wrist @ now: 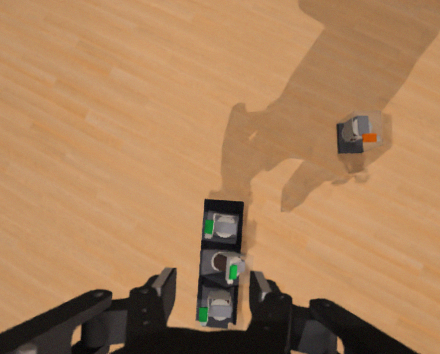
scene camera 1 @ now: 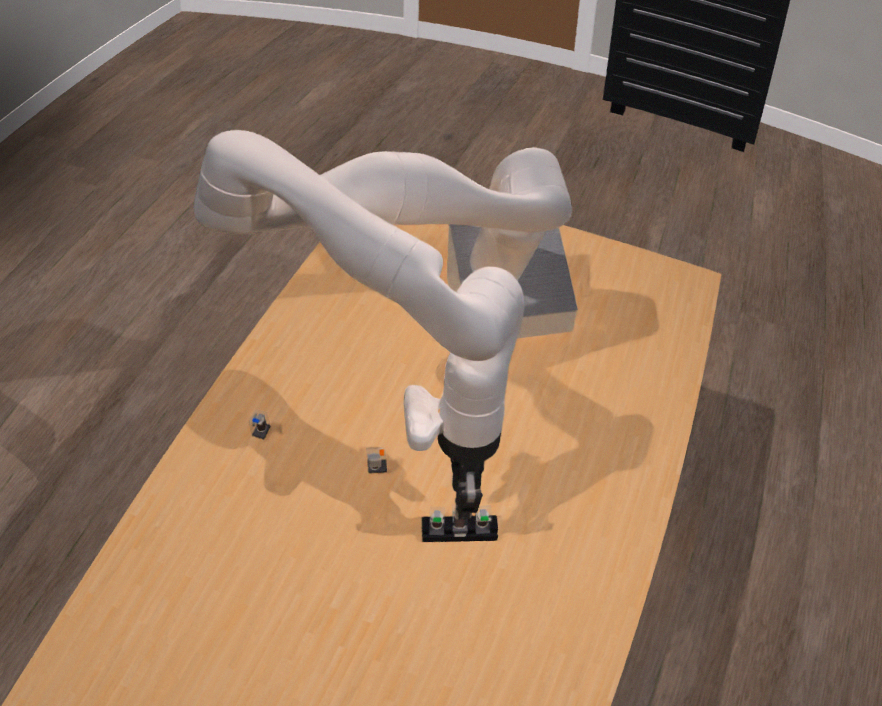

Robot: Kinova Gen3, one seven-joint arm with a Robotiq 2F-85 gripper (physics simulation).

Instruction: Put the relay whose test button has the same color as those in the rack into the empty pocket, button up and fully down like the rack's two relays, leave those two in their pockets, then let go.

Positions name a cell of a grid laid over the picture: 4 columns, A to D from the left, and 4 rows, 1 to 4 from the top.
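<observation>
Scene camera 1 lets me see my gripper (scene camera 1: C3). In the wrist view I find the gripper again (wrist: B4), and here there is also a green-button relay (wrist: B3), with another green-button relay (wrist: C4) and a black rack (wrist: C3) in the same view.
</observation>
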